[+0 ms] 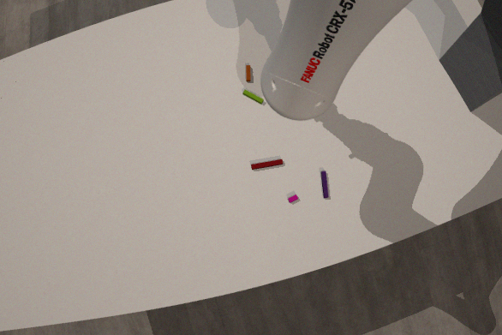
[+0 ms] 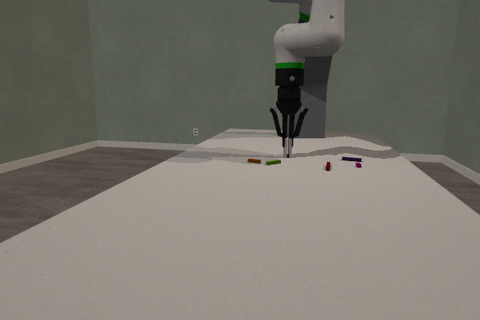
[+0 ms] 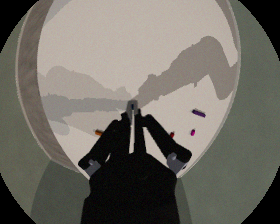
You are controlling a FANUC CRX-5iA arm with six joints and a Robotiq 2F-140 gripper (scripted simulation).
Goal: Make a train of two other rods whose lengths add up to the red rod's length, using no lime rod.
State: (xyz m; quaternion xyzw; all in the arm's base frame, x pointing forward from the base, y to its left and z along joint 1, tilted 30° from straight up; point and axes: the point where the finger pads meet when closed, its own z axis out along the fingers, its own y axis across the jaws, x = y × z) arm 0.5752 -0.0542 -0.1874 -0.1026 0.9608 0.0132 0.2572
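The blue rod is 30 mm below my hand. The rest, counted from my hand: red rod (130 mm to the left, 120 mm ahead, 30 mm below); lime rod (100 mm ahead, 40 mm to the right, 30 mm below); orange rod (100 mm to the right, 100 mm ahead, 30 mm below).
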